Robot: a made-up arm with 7 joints.
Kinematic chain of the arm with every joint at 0, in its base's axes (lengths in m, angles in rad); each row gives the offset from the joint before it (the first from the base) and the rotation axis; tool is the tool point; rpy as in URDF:
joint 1: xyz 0 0 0.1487 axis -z
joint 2: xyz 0 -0.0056 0.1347 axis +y
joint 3: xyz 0 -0.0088 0.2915 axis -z
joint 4: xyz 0 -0.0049 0.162 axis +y
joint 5: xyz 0 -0.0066 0.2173 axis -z
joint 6: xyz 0 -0.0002 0.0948 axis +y
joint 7: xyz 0 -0.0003 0.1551 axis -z
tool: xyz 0 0 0 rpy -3.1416 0 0
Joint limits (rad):
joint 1: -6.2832..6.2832
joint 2: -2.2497..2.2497
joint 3: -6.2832..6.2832
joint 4: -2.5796..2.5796
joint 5: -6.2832..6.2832
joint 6: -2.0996..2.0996
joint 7: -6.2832..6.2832
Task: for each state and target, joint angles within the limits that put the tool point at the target. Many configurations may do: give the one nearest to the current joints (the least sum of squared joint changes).
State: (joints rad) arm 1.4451 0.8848 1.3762 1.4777 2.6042 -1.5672 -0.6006
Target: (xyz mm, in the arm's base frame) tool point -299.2 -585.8 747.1
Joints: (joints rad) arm 1.5349 0.7589 1.4462 0.6119 2.5224 -0.8952 -0.6006
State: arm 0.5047 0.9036 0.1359 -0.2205 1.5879 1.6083 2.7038
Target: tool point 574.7 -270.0 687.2
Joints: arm 0.1705 1.0957 0.1372 -0.1997 1.5770 1.7696 2.7038
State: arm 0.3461 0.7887 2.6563 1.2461 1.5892 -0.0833 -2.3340
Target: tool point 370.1 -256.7 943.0
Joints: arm 0.1824 1.0505 2.7038 1.0549 1.5850 -0.0656 -2.3340
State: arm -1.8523 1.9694 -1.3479 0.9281 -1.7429 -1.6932 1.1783
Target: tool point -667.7 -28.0 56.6
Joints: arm -2.7187 1.7262 -1.6616 0.9566 -1.7862 -1.3586 1.1783
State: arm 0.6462 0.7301 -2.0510 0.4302 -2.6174 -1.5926 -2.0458
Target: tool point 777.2 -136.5 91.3
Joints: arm 0.3962 1.7378 -1.8252 0.1545 -2.4369 -1.2632 -2.0458
